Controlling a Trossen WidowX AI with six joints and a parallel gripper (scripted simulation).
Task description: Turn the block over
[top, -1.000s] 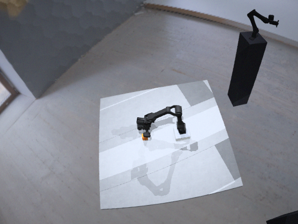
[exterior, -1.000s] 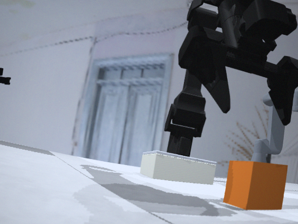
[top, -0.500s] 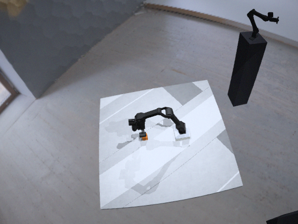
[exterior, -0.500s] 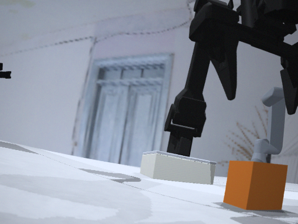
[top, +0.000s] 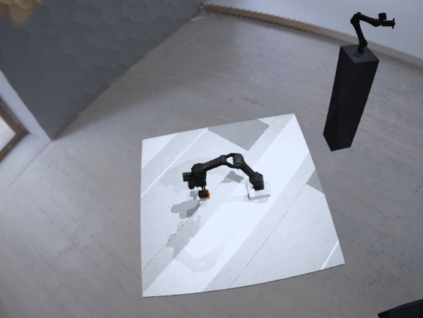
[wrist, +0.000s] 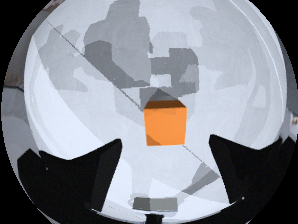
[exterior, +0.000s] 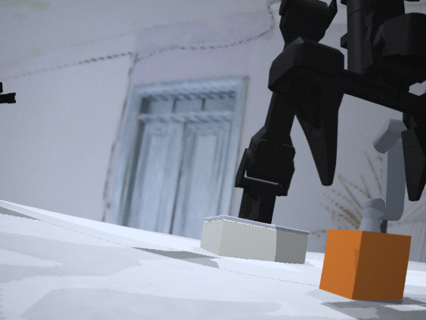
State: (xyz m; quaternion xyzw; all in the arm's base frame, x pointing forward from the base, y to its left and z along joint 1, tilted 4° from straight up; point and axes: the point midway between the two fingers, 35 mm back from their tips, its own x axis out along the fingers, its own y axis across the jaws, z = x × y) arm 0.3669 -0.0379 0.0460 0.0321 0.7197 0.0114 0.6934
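The orange block is 1 cm behind my gripper tip and 6 cm below it.
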